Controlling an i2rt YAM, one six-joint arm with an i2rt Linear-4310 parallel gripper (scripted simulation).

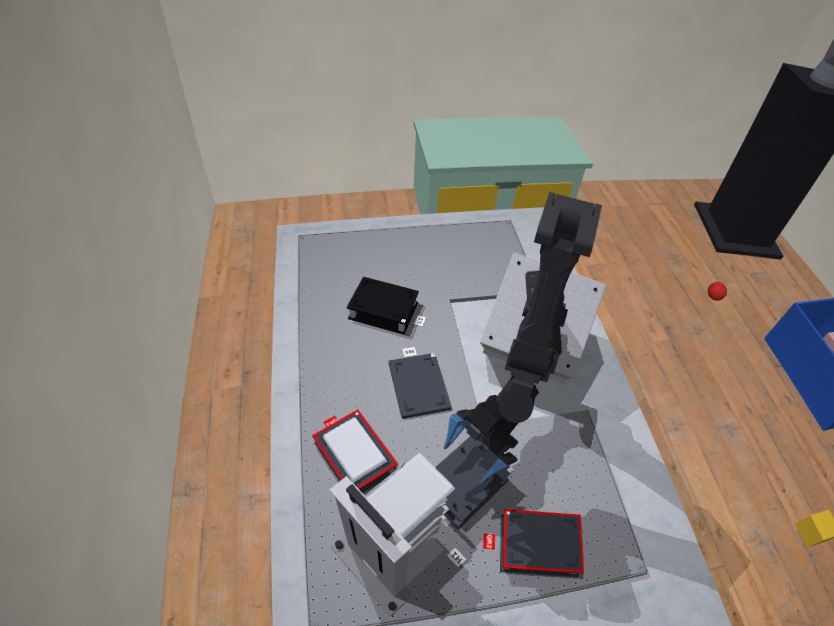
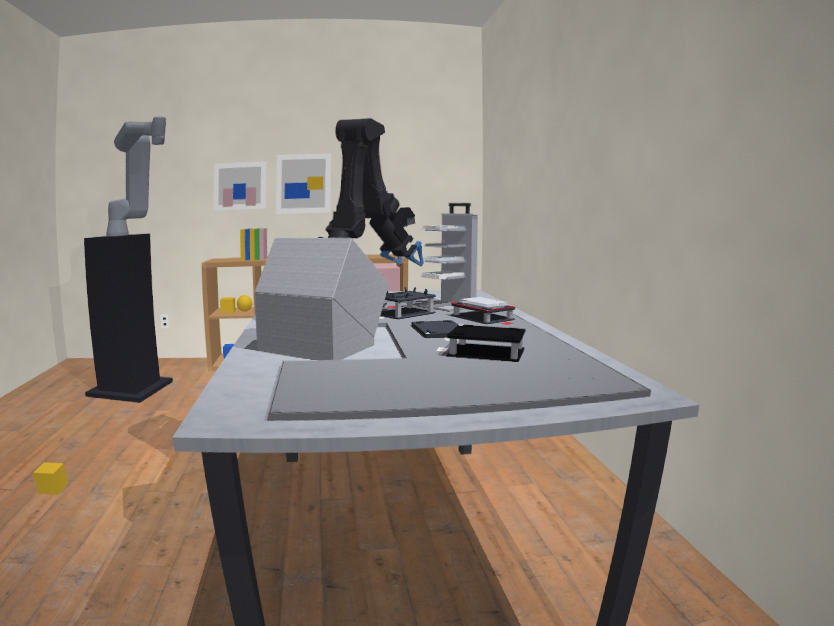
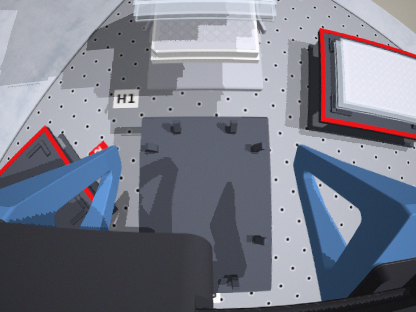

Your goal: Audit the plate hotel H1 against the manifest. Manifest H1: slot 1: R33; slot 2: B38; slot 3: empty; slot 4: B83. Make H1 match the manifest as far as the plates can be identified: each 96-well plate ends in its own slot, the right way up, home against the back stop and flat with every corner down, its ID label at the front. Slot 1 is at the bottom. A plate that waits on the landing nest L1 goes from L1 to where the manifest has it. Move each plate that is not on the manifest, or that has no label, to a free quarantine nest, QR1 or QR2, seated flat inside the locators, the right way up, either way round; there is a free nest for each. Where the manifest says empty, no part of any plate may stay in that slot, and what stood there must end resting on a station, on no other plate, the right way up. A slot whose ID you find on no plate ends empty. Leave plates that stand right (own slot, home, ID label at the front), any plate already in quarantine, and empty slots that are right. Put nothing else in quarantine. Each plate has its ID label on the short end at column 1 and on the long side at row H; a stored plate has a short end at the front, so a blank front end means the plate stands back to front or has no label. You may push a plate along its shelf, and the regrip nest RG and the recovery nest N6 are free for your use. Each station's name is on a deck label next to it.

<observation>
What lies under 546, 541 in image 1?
A quarantine nest QR2.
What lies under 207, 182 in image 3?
A regrip nest RG.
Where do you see a white 96-well plate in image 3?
184, 41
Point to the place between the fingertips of my gripper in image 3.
At 207, 155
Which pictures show my gripper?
Image 1, image 2 and image 3: all of them.
</observation>
